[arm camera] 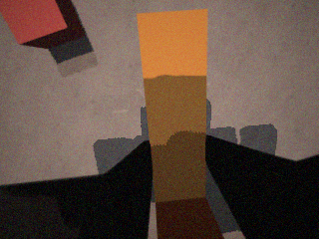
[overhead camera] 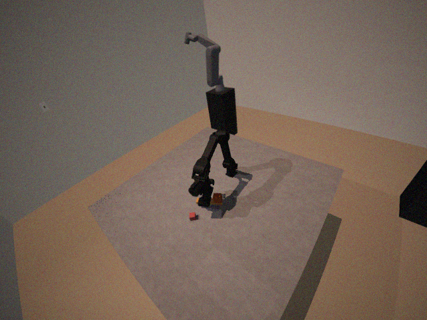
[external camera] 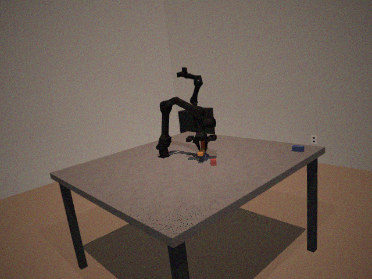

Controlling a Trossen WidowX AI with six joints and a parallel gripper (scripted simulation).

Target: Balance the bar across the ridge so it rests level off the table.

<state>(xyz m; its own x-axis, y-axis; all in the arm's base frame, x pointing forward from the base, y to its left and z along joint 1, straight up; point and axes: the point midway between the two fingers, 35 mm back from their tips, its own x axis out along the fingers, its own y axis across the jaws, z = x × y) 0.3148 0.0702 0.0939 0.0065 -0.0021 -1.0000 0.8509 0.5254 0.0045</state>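
My gripper tip is now 12 cm short of the red cube, 4 cm above it and 3 cm to the left of it. The rest, counted from my gripper tip: blue block 43 cm to the left, 42 cm ahead, 4 cm below.
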